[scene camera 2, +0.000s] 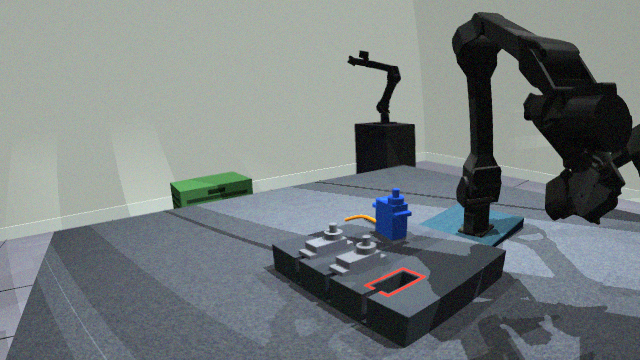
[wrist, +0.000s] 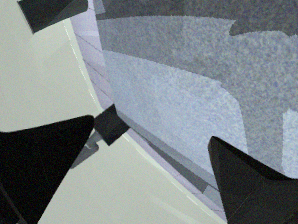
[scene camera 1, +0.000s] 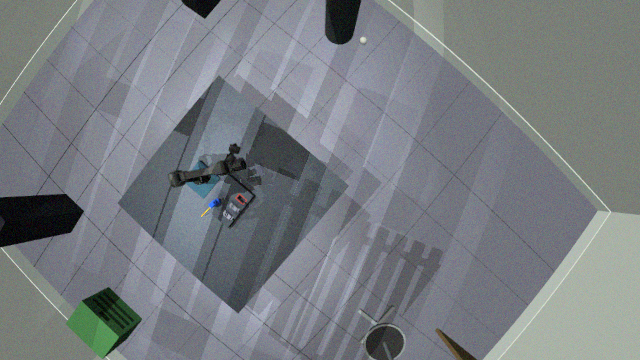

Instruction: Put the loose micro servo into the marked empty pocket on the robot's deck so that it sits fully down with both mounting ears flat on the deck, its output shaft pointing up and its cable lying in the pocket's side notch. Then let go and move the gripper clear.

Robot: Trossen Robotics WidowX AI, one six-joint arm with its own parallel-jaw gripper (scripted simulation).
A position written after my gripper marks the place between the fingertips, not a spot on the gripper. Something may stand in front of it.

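Note:
My gripper (scene camera 2: 624,209) is open and holds nothing, and the wrist view shows my gripper (wrist: 152,132) as well. There's also a blue micro servo (scene camera 2: 391,212), but in the wrist view the servo is out of frame.

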